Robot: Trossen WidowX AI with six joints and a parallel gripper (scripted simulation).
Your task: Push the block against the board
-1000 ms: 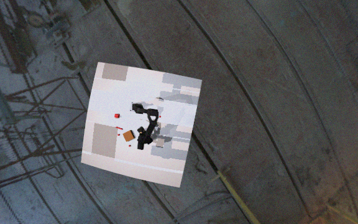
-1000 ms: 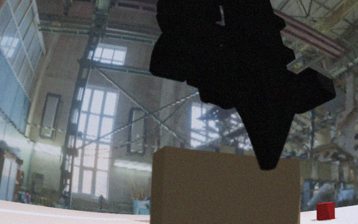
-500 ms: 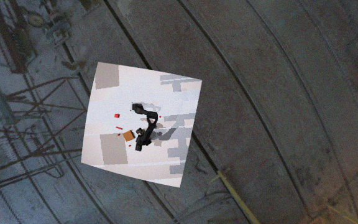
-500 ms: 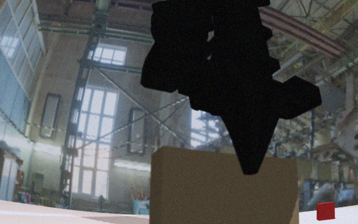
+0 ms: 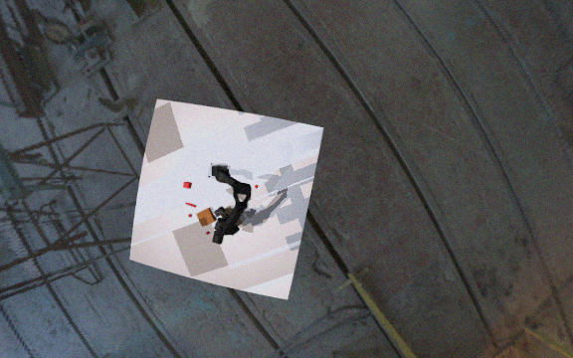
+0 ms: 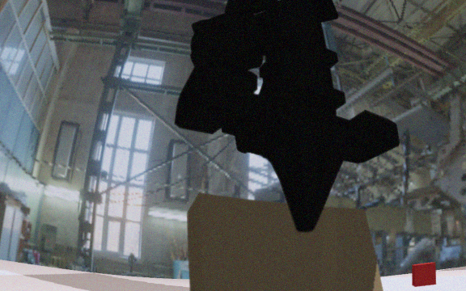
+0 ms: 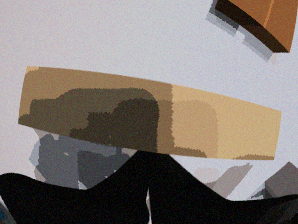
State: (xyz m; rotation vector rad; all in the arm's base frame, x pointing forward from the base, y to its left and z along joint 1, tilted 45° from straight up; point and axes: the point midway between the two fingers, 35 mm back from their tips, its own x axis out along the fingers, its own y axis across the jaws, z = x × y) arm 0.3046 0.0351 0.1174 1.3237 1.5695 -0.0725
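Right now my gripper tip is 1 cm short of the tan flat board, 1 cm to the left of it and 3 cm above it. Also, from my gripper tip: red cube (20 cm behind, 36 cm to the right, 6 cm below); then square block (2 cm ahead, 21 cm to the right, 7 cm below).
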